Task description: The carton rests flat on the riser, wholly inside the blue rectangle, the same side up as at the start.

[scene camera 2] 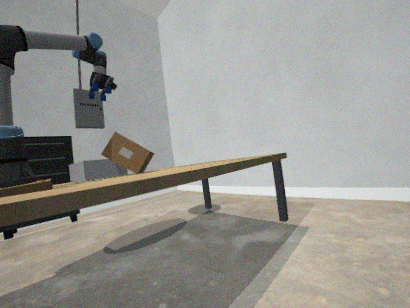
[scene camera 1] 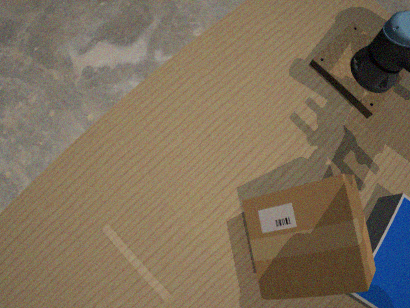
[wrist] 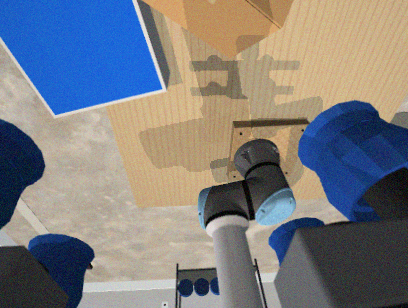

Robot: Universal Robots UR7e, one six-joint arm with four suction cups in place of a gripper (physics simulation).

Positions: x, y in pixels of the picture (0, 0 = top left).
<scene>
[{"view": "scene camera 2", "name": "brown carton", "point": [130, 155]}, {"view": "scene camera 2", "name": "grey riser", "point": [92, 169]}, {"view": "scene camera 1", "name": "brown carton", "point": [313, 238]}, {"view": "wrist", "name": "my suction head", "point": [349, 147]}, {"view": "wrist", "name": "brown carton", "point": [229, 34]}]
</scene>
